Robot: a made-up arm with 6 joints.
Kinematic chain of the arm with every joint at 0, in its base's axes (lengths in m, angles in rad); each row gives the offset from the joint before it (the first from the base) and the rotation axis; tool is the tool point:
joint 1: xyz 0 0 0.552 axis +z
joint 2: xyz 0.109 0 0 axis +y
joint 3: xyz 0 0 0.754 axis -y
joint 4: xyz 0 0 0.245 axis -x
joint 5: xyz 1.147 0 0 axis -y
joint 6: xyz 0.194 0 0 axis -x
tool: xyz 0 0 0
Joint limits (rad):
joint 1: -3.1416..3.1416
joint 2: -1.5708..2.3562
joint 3: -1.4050..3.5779
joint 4: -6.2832..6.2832
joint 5: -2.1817..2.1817
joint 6: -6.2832..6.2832
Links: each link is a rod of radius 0.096 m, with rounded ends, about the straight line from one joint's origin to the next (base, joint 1, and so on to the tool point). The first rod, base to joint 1, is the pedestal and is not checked.
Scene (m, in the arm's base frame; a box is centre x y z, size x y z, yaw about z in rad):
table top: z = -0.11
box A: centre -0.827 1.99 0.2 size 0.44 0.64 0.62 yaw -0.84
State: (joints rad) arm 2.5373 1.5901 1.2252 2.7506 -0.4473 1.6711
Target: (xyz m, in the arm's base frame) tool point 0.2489 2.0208 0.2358
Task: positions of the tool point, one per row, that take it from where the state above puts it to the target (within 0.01 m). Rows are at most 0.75 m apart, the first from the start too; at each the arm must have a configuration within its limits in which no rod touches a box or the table.
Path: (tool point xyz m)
1: -1.4796 1.5923 0.9529
2: -1.0257 1.6678 1.4883
3: -0.5683 1.4958 1.9167
4: -0.4443 1.8571 1.5854
5: -0.2367 2.0876 1.1625
6: 0.0125 2.1460 0.6945
7: 0.2490 2.0208 0.2359

